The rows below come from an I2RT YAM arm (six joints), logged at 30 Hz.
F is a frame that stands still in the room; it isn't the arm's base.
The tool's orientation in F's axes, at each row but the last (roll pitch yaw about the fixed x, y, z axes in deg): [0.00 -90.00 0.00]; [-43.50 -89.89 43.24]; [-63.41 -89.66 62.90]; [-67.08 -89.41 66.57]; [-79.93 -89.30 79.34]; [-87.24 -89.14 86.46]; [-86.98 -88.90 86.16]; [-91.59 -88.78 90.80]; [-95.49 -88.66 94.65]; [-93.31 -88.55 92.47]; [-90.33 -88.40 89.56]
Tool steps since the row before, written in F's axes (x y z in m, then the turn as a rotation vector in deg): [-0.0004 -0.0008 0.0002 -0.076 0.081 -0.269]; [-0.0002 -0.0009 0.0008 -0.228 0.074 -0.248]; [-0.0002 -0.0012 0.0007 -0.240 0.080 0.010]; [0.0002 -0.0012 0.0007 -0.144 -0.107 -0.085]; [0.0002 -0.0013 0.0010 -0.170 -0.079 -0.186]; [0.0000 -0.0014 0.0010 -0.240 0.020 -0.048]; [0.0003 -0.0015 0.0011 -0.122 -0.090 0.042]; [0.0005 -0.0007 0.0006 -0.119 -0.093 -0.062]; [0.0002 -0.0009 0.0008 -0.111 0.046 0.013]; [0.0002 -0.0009 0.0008 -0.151 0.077 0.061]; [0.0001 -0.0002 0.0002 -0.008 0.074 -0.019]
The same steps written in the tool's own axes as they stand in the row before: [0.0002 -0.0008 0.0004 -0.269 0.081 0.076]; [0.0008 -0.0009 0.0002 -0.248 0.073 0.228]; [0.0007 -0.0012 0.0002 0.010 0.078 0.241]; [0.0007 -0.0012 -0.0002 -0.087 -0.107 0.143]; [0.0010 -0.0013 -0.0002 -0.187 -0.079 0.169]; [0.0010 -0.0014 0.0000 -0.048 0.017 0.240]; [0.0011 -0.0015 -0.0003 0.040 -0.093 0.121]; [0.0006 -0.0007 -0.0005 -0.064 -0.093 0.118]; [0.0008 -0.0009 -0.0002 0.014 0.044 0.112]; [0.0008 -0.0009 -0.0002 0.063 0.073 0.152]; [0.0002 -0.0002 -0.0001 -0.017 0.074 0.009]
